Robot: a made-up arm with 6 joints. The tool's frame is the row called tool. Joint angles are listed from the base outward.
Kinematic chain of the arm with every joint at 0, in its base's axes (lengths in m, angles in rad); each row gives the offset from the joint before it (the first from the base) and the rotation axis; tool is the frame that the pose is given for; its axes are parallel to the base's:
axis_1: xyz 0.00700 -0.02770 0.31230 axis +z
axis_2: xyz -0.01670 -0.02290 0.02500 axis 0.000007 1 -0.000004
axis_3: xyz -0.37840 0.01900 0.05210 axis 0.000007 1 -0.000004
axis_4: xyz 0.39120 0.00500 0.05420 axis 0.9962 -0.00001 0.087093
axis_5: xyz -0.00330 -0.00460 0.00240 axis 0.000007 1 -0.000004
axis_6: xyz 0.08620 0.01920 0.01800 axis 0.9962 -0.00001 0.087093
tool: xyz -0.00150 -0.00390 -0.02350
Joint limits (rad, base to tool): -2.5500..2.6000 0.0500..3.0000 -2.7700..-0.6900 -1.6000..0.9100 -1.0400..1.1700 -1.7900..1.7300
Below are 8 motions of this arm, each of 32 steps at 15 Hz.
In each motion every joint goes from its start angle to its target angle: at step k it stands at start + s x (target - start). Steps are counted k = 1, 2, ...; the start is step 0. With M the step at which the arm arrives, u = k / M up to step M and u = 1 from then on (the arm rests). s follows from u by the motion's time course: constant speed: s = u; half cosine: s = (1 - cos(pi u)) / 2; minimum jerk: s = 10 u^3 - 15 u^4 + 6 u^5.
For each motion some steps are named. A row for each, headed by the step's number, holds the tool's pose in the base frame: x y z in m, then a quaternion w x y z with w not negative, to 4 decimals.
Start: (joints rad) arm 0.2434 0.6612 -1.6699 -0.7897 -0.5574 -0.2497
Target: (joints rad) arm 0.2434 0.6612 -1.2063 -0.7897 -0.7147 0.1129
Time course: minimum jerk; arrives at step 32
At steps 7, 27, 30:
7: -0.0907 -0.0187 1.0405 0.6336 -0.3536 -0.6791 -0.1111
27: 0.0549 0.0295 0.9250 0.7532 -0.2800 -0.5832 0.1190
30: 0.0585 0.0308 0.9205 0.7564 -0.2768 -0.5792 0.1256

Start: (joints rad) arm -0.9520 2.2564 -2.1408 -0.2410 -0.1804 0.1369
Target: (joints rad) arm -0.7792 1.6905 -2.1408 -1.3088 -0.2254 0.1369
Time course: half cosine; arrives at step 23
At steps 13, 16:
13: 0.4216 -0.4745 0.8350 0.8203 -0.4129 -0.0262 -0.3948
16: 0.3974 -0.4214 0.8960 0.7669 -0.5090 -0.0336 -0.3895

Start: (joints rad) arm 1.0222 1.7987 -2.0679 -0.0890 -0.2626 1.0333
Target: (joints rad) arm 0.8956 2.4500 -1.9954 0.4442 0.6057 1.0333
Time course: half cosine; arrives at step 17
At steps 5, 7, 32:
5: 0.3173 0.5143 0.7992 0.7094 0.4767 0.1531 0.4960
7: 0.3543 0.5470 0.7133 0.7266 0.4649 0.2705 0.4275
32: 0.4238 0.5754 0.3645 0.6377 0.3735 0.6643 0.1117

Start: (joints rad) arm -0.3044 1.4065 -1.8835 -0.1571 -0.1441 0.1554
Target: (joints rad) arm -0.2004 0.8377 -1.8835 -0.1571 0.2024 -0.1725
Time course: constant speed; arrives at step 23
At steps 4, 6, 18, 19, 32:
4: 0.2999 -0.0999 1.0207 0.9353 -0.0751 -0.3160 -0.1407
6: 0.2687 -0.0893 1.0337 0.9311 -0.0869 -0.3237 -0.1442
18: 0.0692 -0.0354 1.0771 0.9013 -0.1508 -0.3690 -0.1699
19: 0.0520 -0.0318 1.0780 0.8985 -0.1555 -0.3727 -0.1723
32: -0.0172 -0.0190 1.0773 0.8869 -0.1738 -0.3871 -0.1825

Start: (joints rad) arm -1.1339 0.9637 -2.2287 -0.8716 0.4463 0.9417
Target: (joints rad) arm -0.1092 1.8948 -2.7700 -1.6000 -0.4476 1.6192
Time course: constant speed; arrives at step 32
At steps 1, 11, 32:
1: -0.0211 0.0100 1.1296 0.6826 -0.1330 -0.4727 -0.5412
11: 0.0858 -0.0973 1.1544 0.7795 -0.1396 -0.4944 -0.3584
32: 0.4435 -0.0294 1.0488 0.8962 -0.1250 -0.3992 0.1479

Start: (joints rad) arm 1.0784 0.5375 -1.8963 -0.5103 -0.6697 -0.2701
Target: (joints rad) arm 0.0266 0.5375 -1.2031 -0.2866 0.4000 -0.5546
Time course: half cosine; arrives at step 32
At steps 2, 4, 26, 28, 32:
2: -0.1667 -0.2872 1.0437 0.5270 0.1598 -0.8329 0.0544
4: -0.1675 -0.2731 1.0445 0.5458 0.1395 -0.8244 0.0548
26: 0.0221 -0.0345 0.9098 0.9064 -0.3581 -0.1973 -0.1065
28: 0.0335 -0.0354 0.8955 0.9099 -0.3682 -0.1503 -0.1178
32: 0.0424 -0.0370 0.8833 0.9116 -0.3748 -0.1112 -0.1268

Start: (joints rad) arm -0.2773 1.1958 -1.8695 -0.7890 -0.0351 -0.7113
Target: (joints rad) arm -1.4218 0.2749 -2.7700 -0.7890 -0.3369 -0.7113
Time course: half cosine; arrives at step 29
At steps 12, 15, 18, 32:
12: -0.1322 0.0963 1.1322 0.3362 -0.6403 -0.3104 -0.6169
15: -0.2236 0.2652 1.0880 0.1608 -0.6368 -0.3601 -0.6626
18: -0.2469 0.4505 0.9981 0.0219 0.6312 0.3998 0.6643
32: -0.0932 0.7546 0.7061 0.3722 0.6049 0.4519 0.5399

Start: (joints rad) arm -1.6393 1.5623 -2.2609 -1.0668 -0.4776 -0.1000
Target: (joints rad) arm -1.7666 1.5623 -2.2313 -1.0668 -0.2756 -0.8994
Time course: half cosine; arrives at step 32
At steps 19, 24, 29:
19: -0.0233 -0.3760 1.0683 0.1630 -0.7324 0.2728 -0.6021
24: -0.0344 -0.3755 1.0677 0.0948 -0.7270 0.3411 -0.5884
29: -0.0408 -0.3752 1.0673 0.0548 -0.7208 0.3815 -0.5761

